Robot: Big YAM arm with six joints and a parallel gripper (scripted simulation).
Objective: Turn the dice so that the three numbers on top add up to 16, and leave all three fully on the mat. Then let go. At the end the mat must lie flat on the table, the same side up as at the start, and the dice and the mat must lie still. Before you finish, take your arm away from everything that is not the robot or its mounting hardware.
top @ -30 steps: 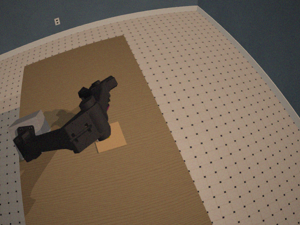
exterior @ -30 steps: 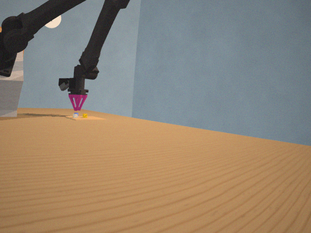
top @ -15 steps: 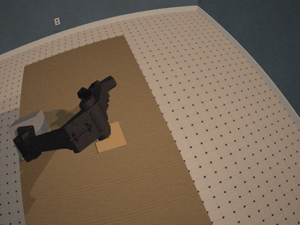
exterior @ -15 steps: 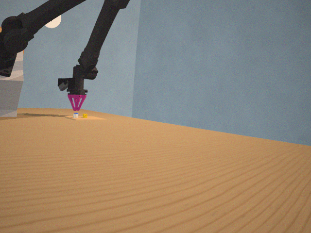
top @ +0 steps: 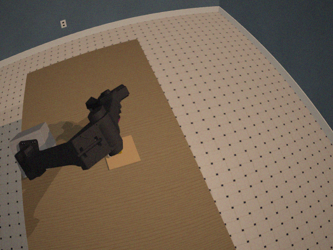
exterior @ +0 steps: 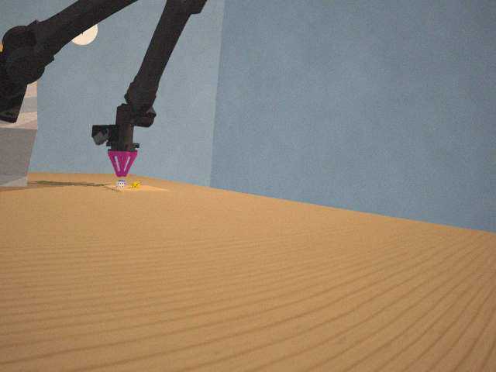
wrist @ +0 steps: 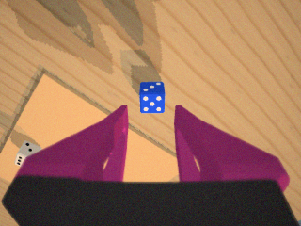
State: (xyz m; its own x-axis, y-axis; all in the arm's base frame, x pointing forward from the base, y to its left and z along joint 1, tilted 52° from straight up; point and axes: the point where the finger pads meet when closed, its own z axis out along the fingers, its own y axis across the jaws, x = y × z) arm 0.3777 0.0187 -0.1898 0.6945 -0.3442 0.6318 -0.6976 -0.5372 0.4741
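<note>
Right now my hand is 3 cm above the blue die. From my hand the other things lie so: mat 10 cm to the right, 3 cm below, 1 cm ahead; then white die 11 cm to the right, 4 cm behind, 2 cm below; then yellow die 10 cm to the right, 2 cm below, 1 cm ahead.
</note>
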